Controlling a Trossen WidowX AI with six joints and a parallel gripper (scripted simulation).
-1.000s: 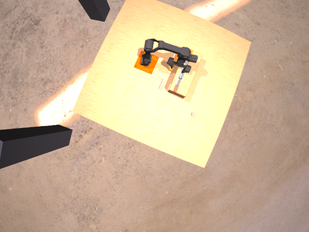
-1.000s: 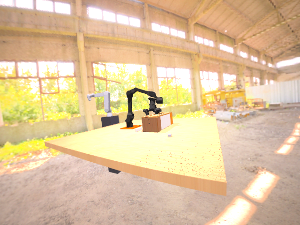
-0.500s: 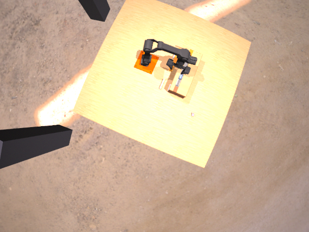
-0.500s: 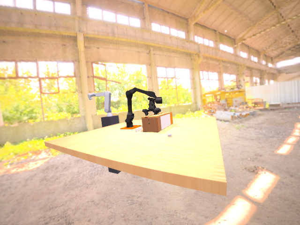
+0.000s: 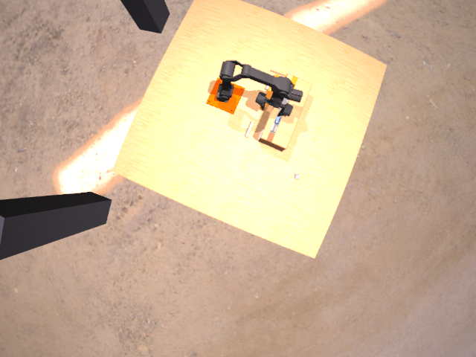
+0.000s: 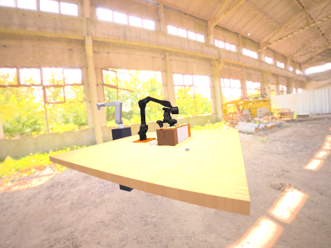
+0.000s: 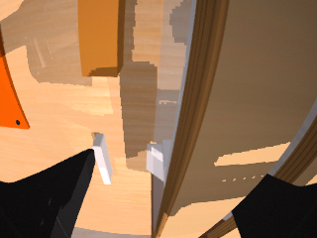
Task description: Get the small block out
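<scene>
My gripper tip is 50 mm short of the blue-grey block and 30 mm to the left of it. From my gripper tip the other things lie so: orange bar 140 mm to the left, 70 mm below, 30 mm behind; then wooden box 40 mm to the left, 40 mm ahead, 30 mm below.
</scene>
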